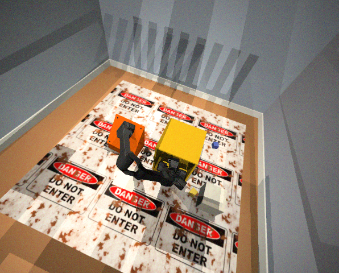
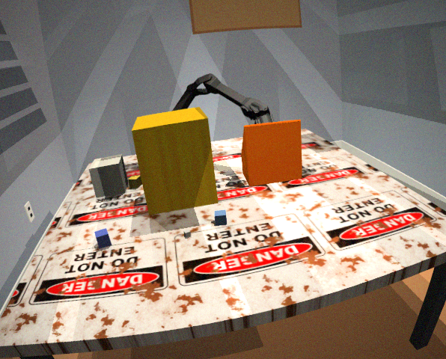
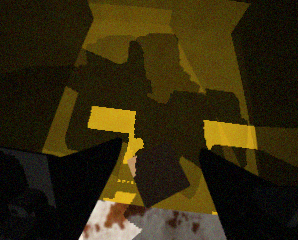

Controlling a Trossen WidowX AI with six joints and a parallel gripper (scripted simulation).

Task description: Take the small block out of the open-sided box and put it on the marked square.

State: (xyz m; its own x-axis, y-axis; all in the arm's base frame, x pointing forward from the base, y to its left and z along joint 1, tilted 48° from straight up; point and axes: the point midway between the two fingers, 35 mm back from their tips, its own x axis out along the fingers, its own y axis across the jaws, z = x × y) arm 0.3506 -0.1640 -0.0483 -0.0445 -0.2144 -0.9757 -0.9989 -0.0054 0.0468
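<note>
My gripper tip is 2 cm to the left of the small brown block. The rest, counted from my gripper tip: small yellow block: 18 cm ahead, 9 cm to the right; pale grey patch: 24 cm behind, 18 cm to the right, 2 cm below; light blue block: 32 cm to the left, 12 cm behind, 1 cm below.
</note>
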